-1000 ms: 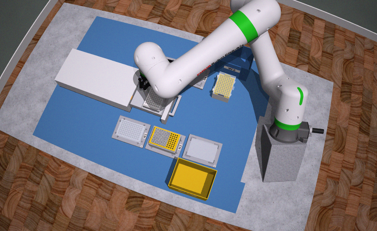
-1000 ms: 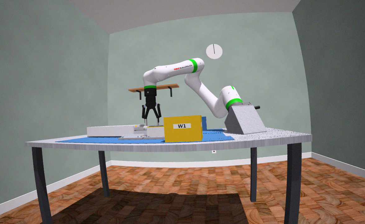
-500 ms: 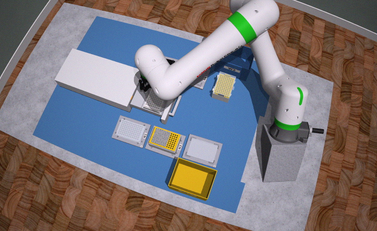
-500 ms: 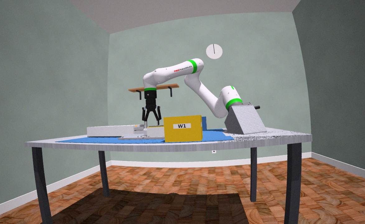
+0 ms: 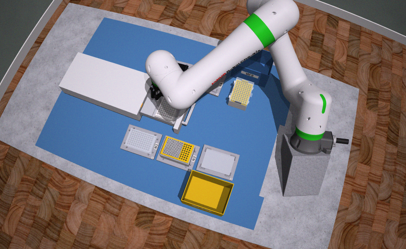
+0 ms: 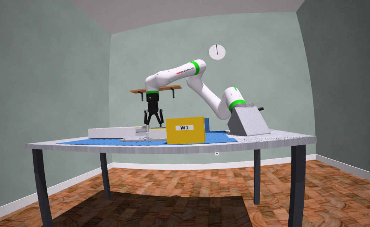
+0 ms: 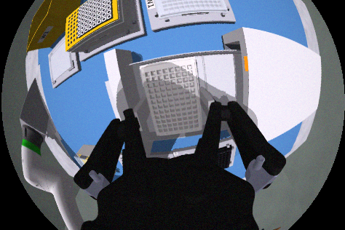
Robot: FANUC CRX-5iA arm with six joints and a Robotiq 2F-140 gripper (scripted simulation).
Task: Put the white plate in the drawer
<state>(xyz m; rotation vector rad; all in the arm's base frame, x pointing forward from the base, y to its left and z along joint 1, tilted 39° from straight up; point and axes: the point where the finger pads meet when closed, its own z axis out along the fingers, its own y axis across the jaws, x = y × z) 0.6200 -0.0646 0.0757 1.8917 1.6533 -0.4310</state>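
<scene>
Right now the white plate is 2 cm below my hand. Round my hand: black plate (20 cm to the right, 4 cm below, 2 cm ahead); clear plate (17 cm to the left, 9 cm ahead, 4 cm below); yellow tip rack (19 cm to the left, 9 cm behind).
</scene>
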